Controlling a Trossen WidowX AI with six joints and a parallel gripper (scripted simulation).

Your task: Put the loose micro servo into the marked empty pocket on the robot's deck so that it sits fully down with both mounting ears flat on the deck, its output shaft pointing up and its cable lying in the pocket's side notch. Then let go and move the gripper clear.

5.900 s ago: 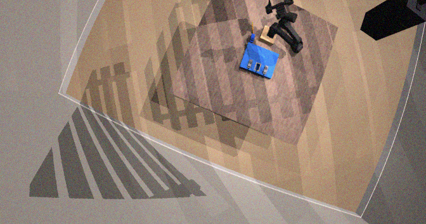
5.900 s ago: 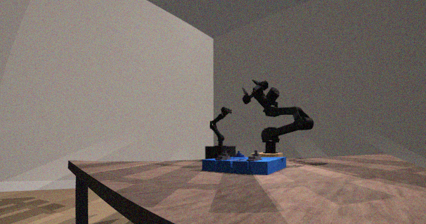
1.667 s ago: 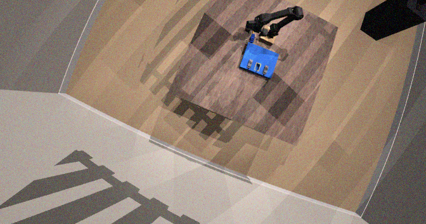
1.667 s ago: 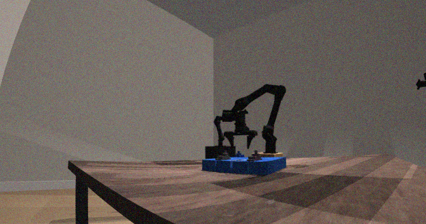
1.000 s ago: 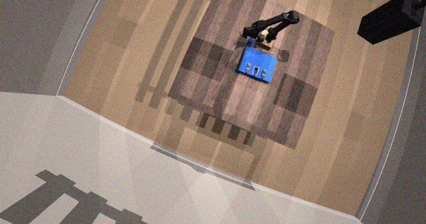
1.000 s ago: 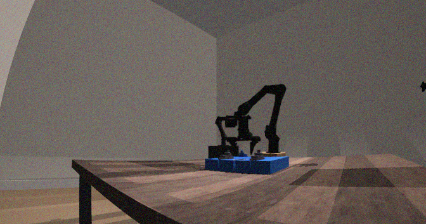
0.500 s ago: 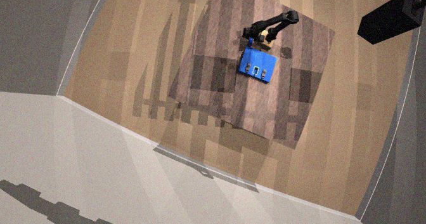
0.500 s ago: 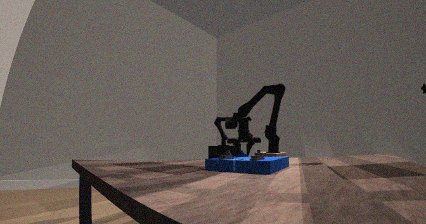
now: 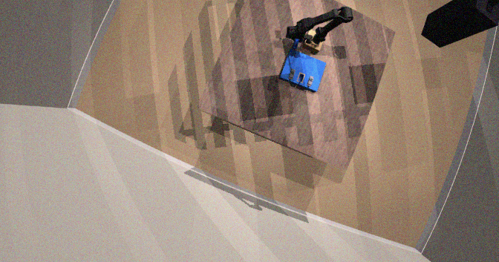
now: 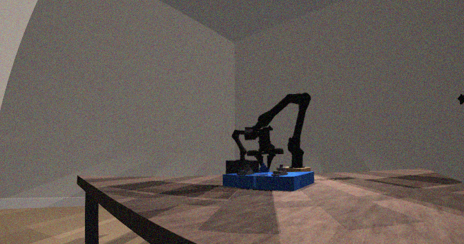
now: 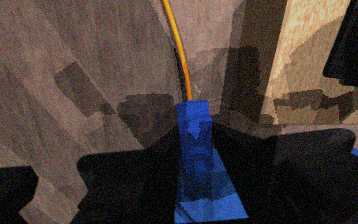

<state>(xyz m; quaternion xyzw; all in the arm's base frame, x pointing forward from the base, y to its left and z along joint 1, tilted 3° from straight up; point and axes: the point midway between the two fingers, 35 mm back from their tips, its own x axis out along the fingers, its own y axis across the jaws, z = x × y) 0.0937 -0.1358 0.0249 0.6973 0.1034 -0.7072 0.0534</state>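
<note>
Right now my gripper tip is 140 mm to the right of the blue robot deck, 130 mm short of it and 40 mm above it.
</note>
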